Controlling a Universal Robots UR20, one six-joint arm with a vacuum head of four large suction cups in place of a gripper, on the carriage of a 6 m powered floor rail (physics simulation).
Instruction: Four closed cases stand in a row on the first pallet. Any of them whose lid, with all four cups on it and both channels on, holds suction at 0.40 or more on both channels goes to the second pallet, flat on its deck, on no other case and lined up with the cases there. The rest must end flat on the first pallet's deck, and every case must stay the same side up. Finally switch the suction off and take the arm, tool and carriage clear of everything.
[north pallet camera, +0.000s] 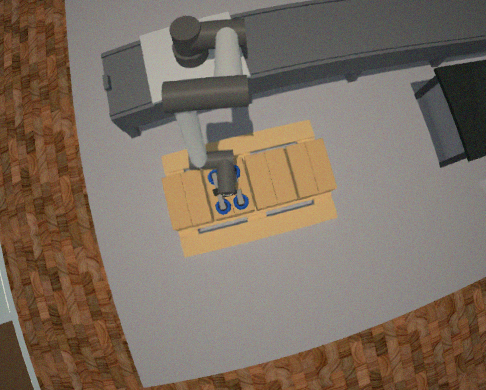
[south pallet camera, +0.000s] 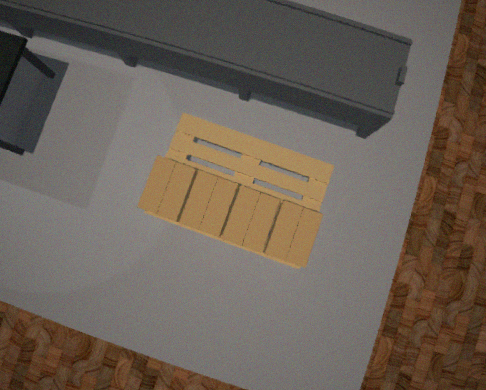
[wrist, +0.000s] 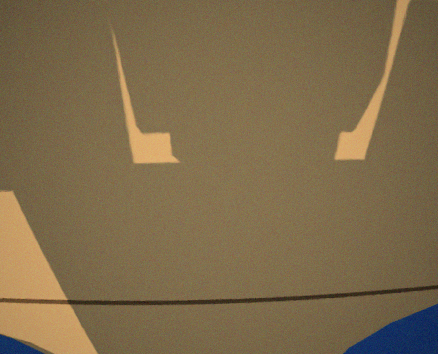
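Seen in the pictures: hand at its tool point: (wrist: 204, 244); arm's base at its link origin: (north pallet camera: 191, 53).
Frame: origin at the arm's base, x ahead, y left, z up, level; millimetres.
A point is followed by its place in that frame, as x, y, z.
Note:
In the north pallet view four closed cases stand in a row on the first pallet (north pallet camera: 225, 240) @(1325, -125, -426): one at the left (north pallet camera: 187, 202) @(1004, -299, -211), one under my tool (north pallet camera: 244, 185), then a third (north pallet camera: 262, 180) @(997, 241, -211) and a fourth (north pallet camera: 302, 172) @(1018, 528, -210). My vacuum head (north pallet camera: 228, 189) @(998, -4, -221) has its four blue cups over the second case's lid, seemingly on it; suction does not show. In the wrist view that lid (wrist: 225, 225) @(993, -31, -202) fills the picture, shadowed, with a dark seam and parts of two blue cups (wrist: 410, 332). The second pallet (south pallet camera: 225, 131) @(626, 5156, -426) carries several cases (south pallet camera: 175, 192) @(1184, 4997, -211) in a row along its near side.
The dark floor rail (north pallet camera: 350, 30) (south pallet camera: 250, 45) runs behind both pallets. The white carriage plate (north pallet camera: 155, 70) @(50, -282, 0) stands near its left end in the north view. A black-topped stand (north pallet camera: 465, 110) (south pallet camera: 7, 60) lies between the pallets. The second pallet's bare deck shows behind its cases.

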